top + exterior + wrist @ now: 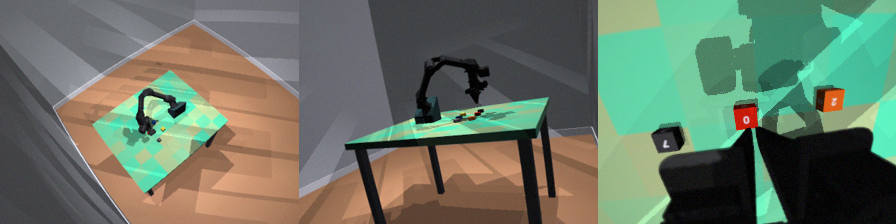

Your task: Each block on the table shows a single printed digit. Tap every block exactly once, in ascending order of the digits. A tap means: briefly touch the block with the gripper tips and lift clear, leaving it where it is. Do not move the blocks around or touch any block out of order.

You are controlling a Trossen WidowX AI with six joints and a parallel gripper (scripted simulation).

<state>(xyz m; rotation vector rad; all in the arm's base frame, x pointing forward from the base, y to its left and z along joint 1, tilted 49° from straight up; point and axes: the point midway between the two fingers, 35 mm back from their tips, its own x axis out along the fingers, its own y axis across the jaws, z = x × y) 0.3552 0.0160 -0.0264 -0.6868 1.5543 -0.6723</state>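
Now: the blue block 11 cm behind my gripper tip, 6 cm to the right of it and 6 cm below it. Also, from my gripper tip: orange block 1 cm ahead, 13 cm to the right, 6 cm below; black block 3 cm behind, 12 cm to the left, 6 cm below; red block 1 cm behind, 6 cm below.
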